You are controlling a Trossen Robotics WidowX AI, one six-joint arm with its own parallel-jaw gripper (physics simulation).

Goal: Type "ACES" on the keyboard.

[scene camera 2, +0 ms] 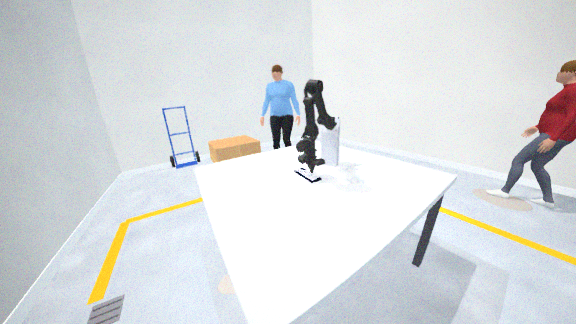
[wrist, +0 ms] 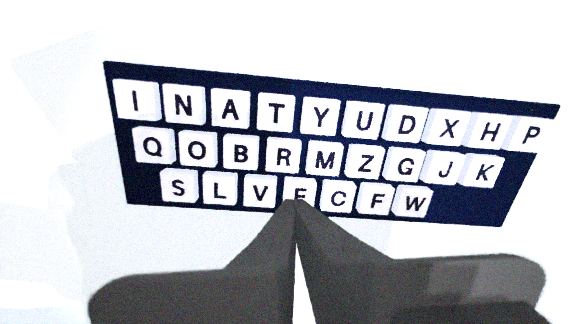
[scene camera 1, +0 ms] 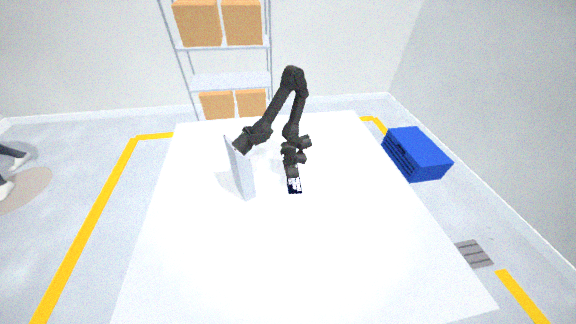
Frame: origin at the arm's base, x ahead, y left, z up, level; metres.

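Seen in the pictures: gripper, fingertip midpoint: (scene camera 2: 311,172) (wrist: 293,207); arm's base, origin of the base link: (scene camera 2: 330,124) (scene camera 1: 237,148).
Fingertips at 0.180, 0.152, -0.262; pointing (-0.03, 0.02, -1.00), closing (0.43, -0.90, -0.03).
Note:
Pixels of each thing's top centre, then the offset from my fingertips to it, as dx, dy, dz. Level surfaces: height alone.
- dark blue keyboard, middle of its top: (wrist: 335,161) (scene camera 1: 293,175) (scene camera 2: 306,173) +0.028, -0.009, -0.005
- E key, middle of its top: (wrist: 299,196) +0.005, -0.001, -0.005
- C key, middle of its top: (wrist: 338,198) +0.011, -0.020, -0.005
- S key, middle of its top: (wrist: 177,187) -0.015, +0.055, -0.005
- white table, its level: dz -0.021
The dark blue keyboard (scene camera 1: 295,191) (scene camera 2: 309,177) (wrist: 465,204) with white letter keys lies on the table. My gripper (wrist: 293,207) is shut with nothing between its fingers. In the wrist view its tips overlap the lower part of the E key (wrist: 300,190), in the bottom row between V and C. I cannot tell whether the tips touch the key. The C key (wrist: 338,198) is just right of the tips, the A key (wrist: 230,109) is in the top row, and the S key (wrist: 179,187) is at the left end of the bottom row.
A white upright panel (scene camera 1: 241,172) (scene camera 2: 330,145) stands on the white table (scene camera 1: 310,270) (scene camera 2: 280,235) beside the arm's base. Off the table are a blue cabinet (scene camera 1: 420,152), a shelf rack (scene camera 1: 225,48) with boxes, a hand truck (scene camera 2: 180,133), cardboard boxes (scene camera 2: 235,149) and two people (scene camera 2: 281,100) (scene camera 2: 555,117).

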